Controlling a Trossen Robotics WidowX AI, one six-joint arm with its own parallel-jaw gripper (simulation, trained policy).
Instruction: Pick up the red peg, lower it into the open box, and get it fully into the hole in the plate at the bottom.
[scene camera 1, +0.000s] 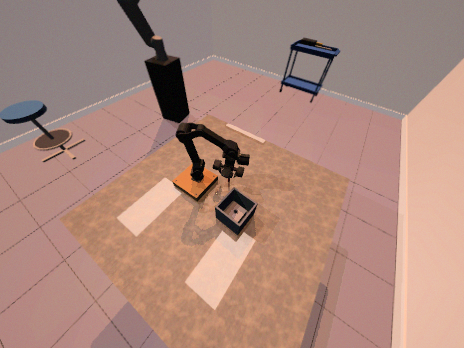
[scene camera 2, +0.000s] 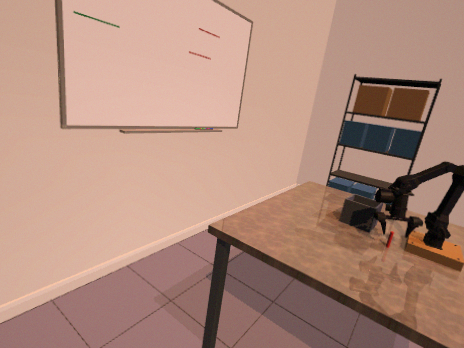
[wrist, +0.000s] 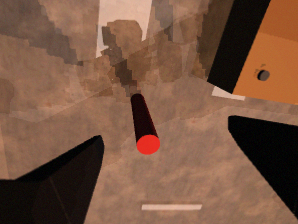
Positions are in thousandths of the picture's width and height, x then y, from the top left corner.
Observation:
I see my gripper (wrist: 552, 587) and a dark box (scene camera 2: 773, 608).
The dark box is seen too in scene camera 1 (scene camera 1: 505, 562). The wrist view misses the dark box: it is out of frame.

